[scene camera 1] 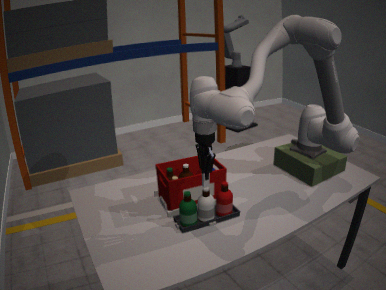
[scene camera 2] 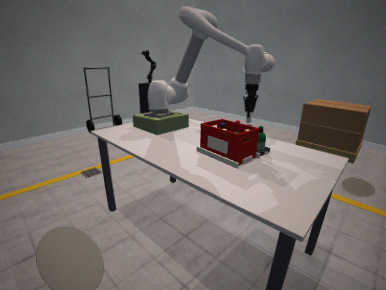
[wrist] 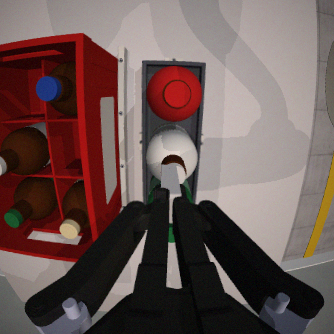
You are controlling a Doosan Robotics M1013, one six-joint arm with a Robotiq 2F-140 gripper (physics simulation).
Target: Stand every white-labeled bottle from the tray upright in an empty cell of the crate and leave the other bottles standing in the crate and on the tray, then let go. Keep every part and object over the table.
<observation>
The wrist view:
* my gripper: 168, 175
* white bottle: 169, 143
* red bottle: 173, 93
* blue-capped bottle: 58, 88
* pale crate rail: 122, 51
</observation>
